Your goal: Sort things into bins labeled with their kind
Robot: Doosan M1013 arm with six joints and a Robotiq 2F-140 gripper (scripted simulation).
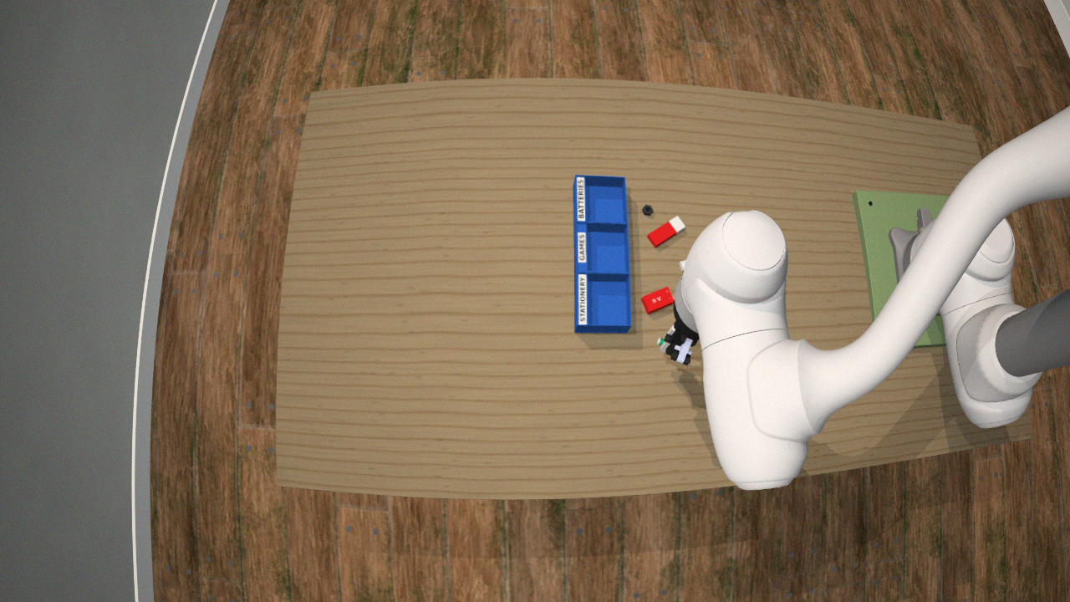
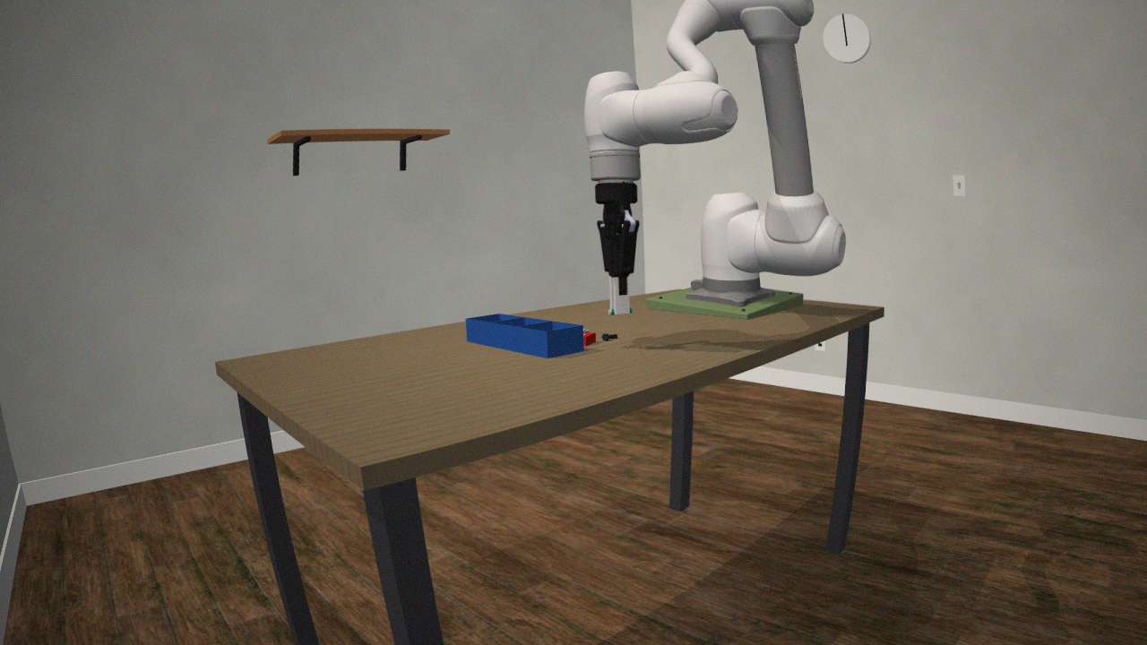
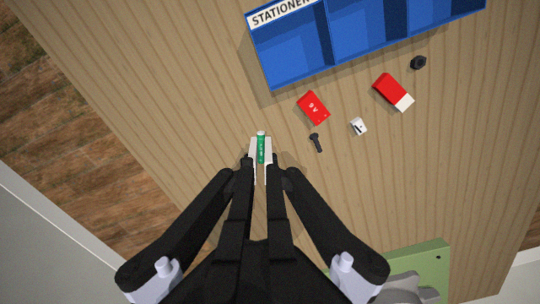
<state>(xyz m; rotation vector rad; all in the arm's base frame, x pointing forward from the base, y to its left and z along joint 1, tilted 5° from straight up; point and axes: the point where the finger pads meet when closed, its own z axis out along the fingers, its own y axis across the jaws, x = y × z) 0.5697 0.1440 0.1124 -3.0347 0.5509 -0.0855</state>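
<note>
The red 9V battery lies 90 mm to the right of my hand and 90 mm below it. The rest, counted from my hand: black bolt 90 mm below, 80 mm to the right, 50 mm behind; green battery 30 mm below; white tile 150 mm to the right, 90 mm below, 50 mm behind.
</note>
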